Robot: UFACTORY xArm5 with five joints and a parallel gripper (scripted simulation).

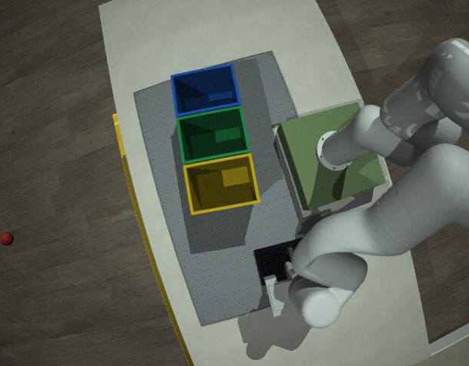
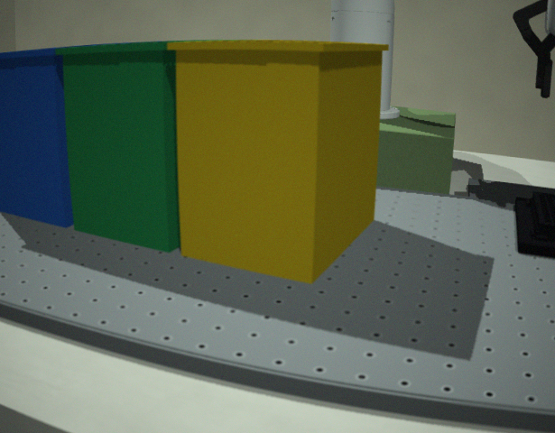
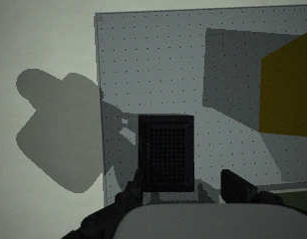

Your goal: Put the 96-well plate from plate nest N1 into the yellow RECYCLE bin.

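Now: the black 96-well plate 13 cm below my hand. Round my hand: green bin 6 cm ahead, 42 cm to the right, 6 cm below; yellow bin 9 cm ahead, 29 cm to the right, 6 cm below; black plate nest 14 cm below.
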